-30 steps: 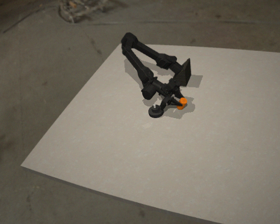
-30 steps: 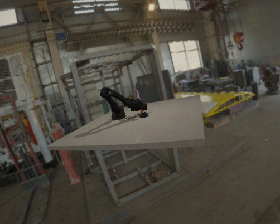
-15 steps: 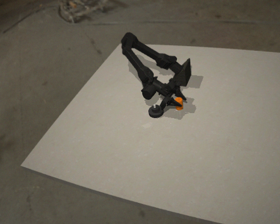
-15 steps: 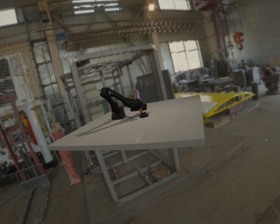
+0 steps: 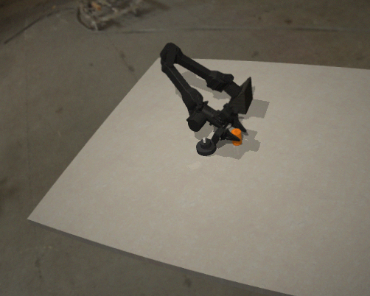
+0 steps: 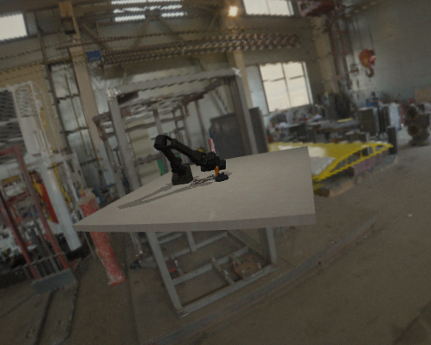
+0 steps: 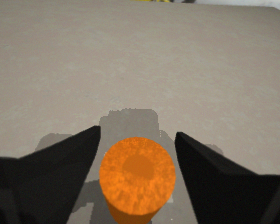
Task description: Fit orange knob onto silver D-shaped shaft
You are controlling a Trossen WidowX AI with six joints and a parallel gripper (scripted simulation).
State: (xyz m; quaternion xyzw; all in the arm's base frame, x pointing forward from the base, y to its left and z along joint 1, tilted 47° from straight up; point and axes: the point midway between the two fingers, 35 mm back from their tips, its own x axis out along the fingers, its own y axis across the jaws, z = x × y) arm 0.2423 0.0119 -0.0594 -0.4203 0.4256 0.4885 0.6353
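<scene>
My gripper tip is now 30 mm to the left of the orange knob and 10 mm past it. Round my gripper tip: round pedestal: 150 mm to the right, 50 mm ahead, 10 mm below.
</scene>
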